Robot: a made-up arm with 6 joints.
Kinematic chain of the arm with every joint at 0, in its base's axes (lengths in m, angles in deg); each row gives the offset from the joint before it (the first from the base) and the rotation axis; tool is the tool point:
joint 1: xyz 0 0 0.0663 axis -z
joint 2: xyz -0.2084 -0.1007 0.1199 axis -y
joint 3: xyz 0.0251 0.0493 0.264 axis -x
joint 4: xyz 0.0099 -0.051 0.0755 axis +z
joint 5: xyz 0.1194 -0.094 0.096 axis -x
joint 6: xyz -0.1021 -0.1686 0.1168 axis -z
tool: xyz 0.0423 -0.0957 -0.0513
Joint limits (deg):
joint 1: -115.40..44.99
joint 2: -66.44..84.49
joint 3: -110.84..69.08
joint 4: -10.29..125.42
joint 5: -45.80..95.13
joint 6: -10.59..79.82
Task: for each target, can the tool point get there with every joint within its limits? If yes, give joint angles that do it. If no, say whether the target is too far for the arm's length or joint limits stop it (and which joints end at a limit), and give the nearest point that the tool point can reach.
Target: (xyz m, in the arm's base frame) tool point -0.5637 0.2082 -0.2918
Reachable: no: joint limits stop it (at a limit: joint 1, joint 2, joint 3) | nearest point -0.3597 0.0730 -0.0494 | short by 0.344 m
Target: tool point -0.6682 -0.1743 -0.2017
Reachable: no: joint limits stop it (at a limit: joint 1, joint 2) | nearest point -0.4181 -0.1311 -0.0146 | short by 0.315 m
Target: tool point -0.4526 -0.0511 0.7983
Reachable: yes | joints 22.74 52.73 -28.77 86.49 15.76 7.99
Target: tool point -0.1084 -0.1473 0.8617
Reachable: yes | joints -7.49 26.37 7.66 79.38 11.92 36.65
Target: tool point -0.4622 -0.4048 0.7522
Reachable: yes | joints -55.79 46.16 50.36 57.16 60.20 65.63
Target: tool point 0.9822 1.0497 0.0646
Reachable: no: too far | nearest point 0.3878 0.4144 0.2073 | short by 0.882 m
